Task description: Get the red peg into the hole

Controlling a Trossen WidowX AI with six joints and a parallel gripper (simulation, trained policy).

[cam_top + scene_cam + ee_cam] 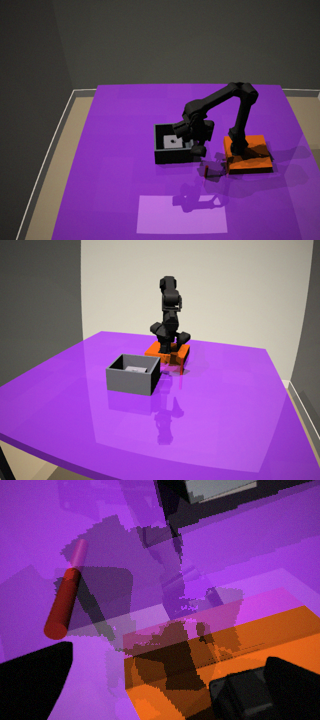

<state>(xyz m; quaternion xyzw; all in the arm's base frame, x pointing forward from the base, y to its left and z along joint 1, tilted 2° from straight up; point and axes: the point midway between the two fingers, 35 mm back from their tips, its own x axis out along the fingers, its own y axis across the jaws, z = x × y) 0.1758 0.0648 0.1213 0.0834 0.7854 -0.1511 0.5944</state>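
The red peg is 90 mm below my gripper tip and 60 mm to the left of it. Also, from my gripper tip: grey box 160 mm ahead, 110 mm to the right, 100 mm below; light grey plate 160 mm ahead, 110 mm to the right, 80 mm below.
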